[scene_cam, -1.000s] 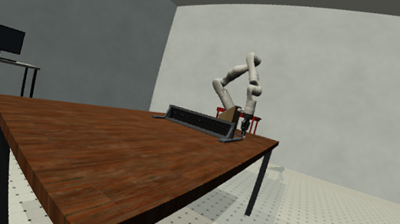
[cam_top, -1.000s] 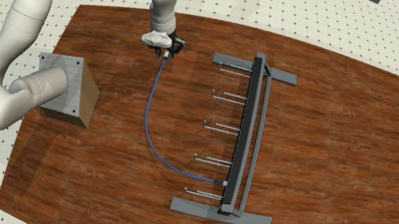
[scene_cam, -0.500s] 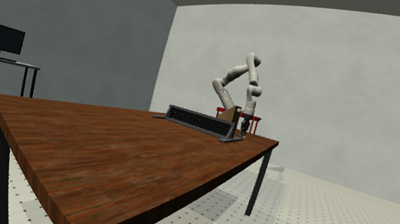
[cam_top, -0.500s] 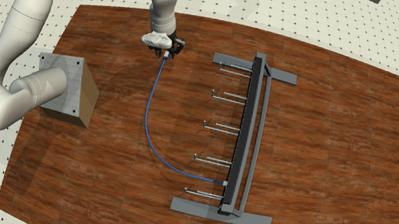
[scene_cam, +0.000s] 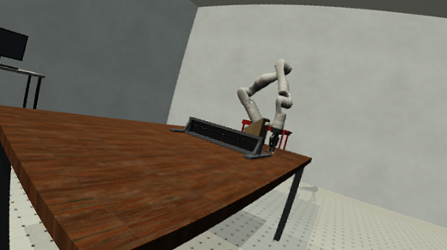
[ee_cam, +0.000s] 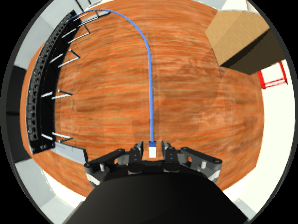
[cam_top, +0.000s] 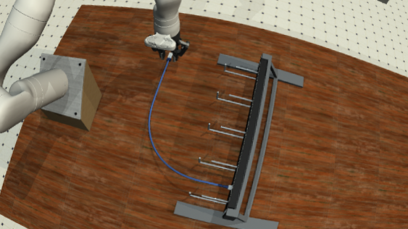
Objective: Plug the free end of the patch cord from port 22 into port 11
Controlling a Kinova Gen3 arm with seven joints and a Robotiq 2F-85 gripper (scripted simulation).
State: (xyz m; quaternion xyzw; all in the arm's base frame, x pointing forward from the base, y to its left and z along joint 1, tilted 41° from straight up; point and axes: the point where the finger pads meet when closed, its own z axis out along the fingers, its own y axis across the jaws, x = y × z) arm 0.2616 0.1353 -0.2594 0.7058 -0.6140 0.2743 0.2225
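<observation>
My gripper is now 10 mm to the right of the plug and 20 mm above it.
</observation>
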